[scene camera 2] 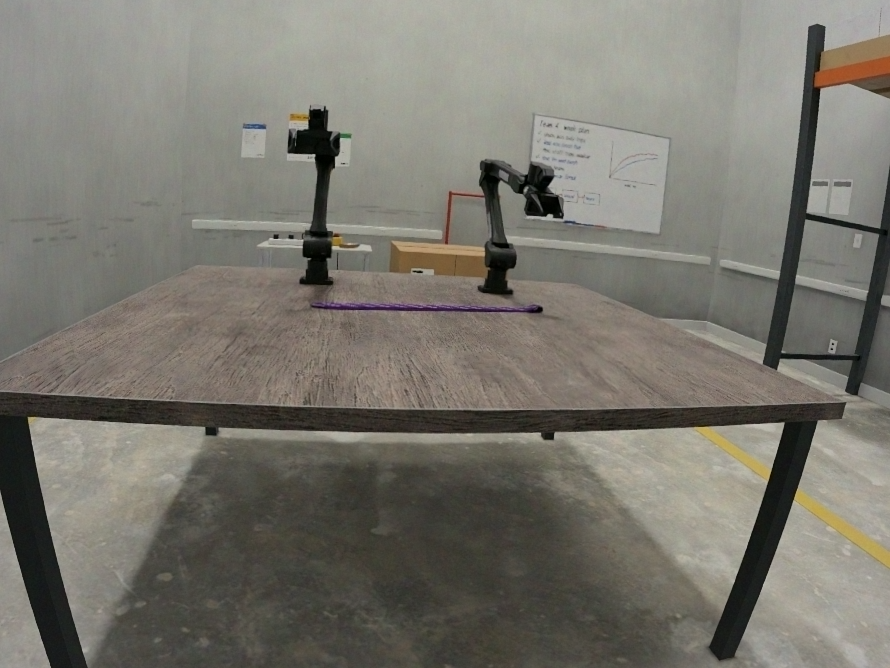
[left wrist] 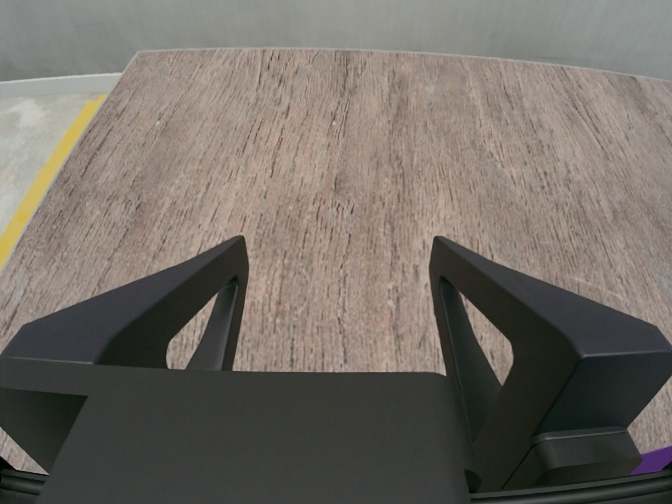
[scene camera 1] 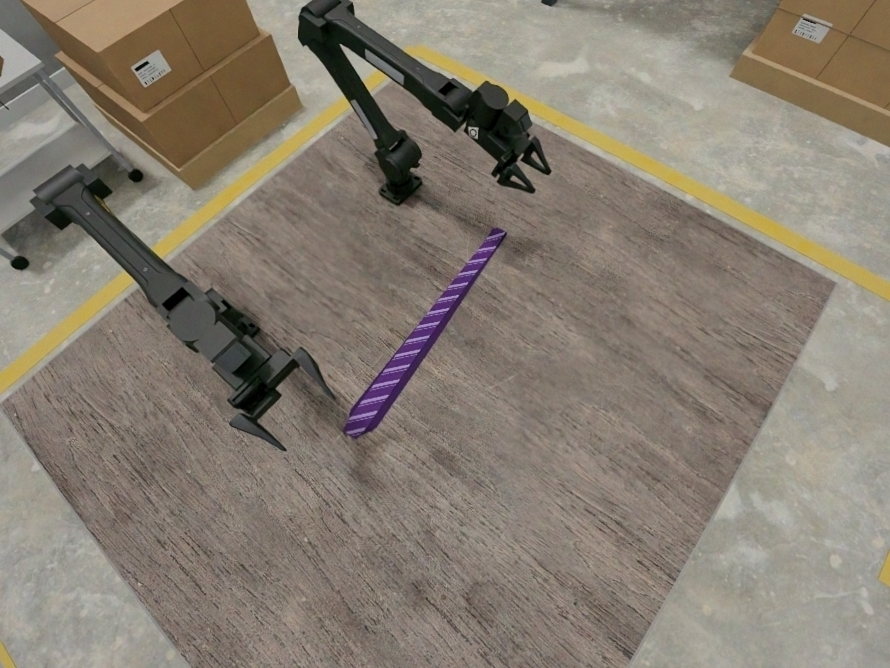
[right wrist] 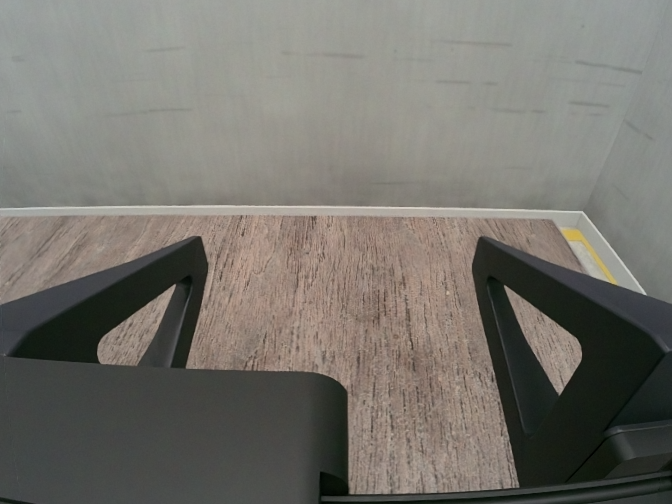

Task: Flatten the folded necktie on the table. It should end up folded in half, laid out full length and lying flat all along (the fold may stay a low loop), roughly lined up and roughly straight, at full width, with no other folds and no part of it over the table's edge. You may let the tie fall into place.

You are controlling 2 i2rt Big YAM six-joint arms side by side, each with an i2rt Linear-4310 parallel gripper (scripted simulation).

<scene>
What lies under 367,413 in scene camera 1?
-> A purple striped necktie.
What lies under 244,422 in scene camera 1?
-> My right gripper.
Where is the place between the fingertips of my left gripper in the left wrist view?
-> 339,251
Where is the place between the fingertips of my right gripper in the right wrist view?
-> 339,251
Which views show my left gripper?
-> Scene camera 2, the left wrist view and scene camera 1 only.
</scene>
